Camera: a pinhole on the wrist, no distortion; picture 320 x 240 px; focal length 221.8 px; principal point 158.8 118.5 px. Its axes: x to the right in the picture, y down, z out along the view. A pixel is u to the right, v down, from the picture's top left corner.
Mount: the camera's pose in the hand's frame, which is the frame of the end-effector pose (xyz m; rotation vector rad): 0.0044 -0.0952 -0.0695 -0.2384 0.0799 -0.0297
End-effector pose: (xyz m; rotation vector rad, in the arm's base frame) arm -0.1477 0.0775 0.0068 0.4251 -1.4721 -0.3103
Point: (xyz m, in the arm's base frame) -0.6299 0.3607 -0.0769
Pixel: 41.6 196.1
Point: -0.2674 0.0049 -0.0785
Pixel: 71.1 59.4
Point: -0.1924 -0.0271 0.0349
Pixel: 251.0 99.7
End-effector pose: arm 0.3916 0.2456 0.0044 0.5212 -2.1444 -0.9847
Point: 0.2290 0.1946 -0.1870
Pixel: outside the picture
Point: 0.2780 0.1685 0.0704
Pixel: outside the picture
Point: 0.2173 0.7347 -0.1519
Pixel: 35.6 183.3
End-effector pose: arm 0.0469 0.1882 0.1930 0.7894 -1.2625 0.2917
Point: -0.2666 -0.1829 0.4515
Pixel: 221.7 111.6
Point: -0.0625 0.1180 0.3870
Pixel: 270.6 227.8
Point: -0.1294 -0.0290 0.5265
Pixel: 294.3 161.3
